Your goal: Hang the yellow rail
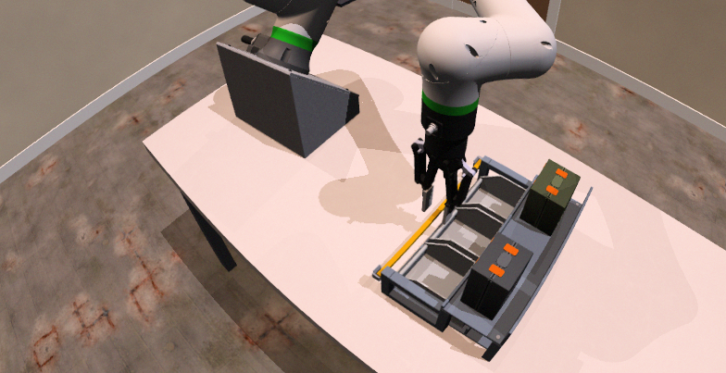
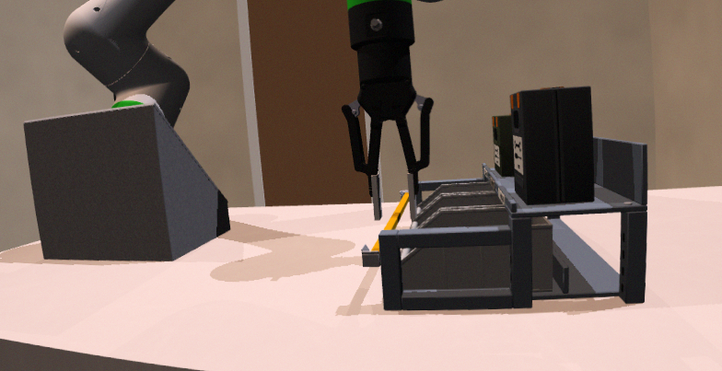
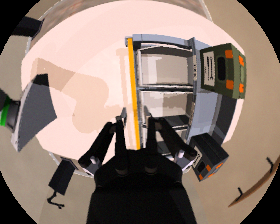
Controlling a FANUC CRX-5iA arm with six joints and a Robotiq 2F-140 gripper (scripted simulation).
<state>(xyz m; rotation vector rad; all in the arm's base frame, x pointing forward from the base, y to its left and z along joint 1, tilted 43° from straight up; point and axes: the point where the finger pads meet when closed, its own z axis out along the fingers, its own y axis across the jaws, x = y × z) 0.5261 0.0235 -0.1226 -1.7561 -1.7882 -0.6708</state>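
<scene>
Now: the yellow rail 3 cm below my hand.
</scene>
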